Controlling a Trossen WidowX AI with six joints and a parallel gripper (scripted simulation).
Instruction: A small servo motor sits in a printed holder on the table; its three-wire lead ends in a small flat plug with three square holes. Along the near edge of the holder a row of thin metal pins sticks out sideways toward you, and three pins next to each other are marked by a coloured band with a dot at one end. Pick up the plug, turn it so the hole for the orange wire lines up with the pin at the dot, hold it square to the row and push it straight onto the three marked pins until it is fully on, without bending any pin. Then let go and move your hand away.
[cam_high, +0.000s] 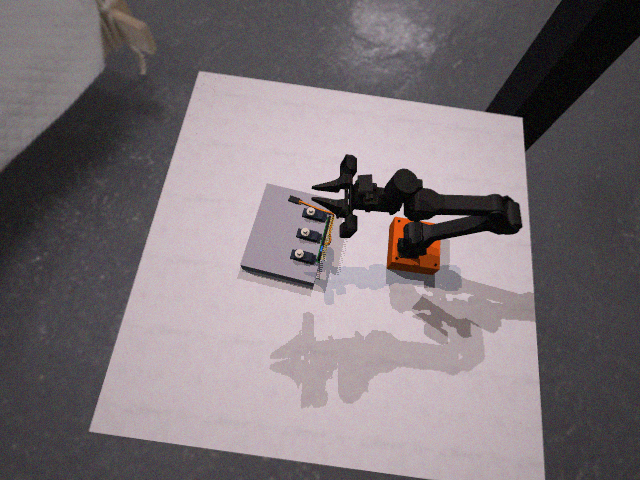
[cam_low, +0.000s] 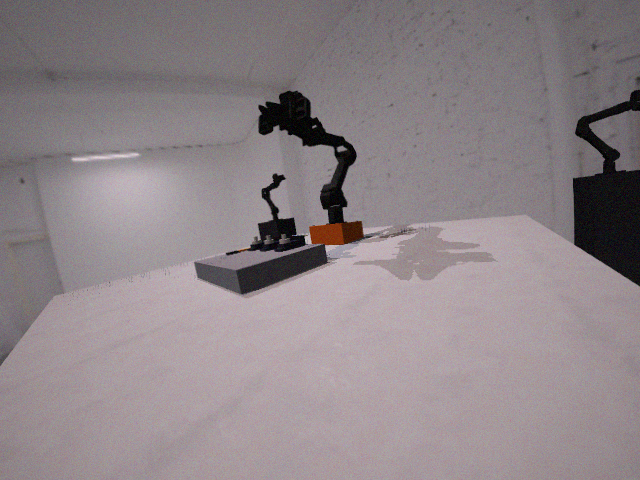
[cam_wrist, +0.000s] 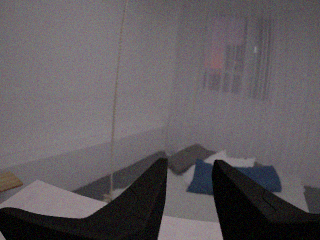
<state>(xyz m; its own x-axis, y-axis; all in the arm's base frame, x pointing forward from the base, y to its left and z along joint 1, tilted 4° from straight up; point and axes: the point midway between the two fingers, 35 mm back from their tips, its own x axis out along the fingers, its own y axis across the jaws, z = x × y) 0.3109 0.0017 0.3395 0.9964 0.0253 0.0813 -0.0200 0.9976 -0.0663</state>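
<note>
My gripper tip is now 4 cm past the blue mark, 1 cm to the right of it and 37 cm above it. The rest, counted from my gripper tip: grey holder 10 cm ahead, 7 cm to the right, 42 cm below.
</note>
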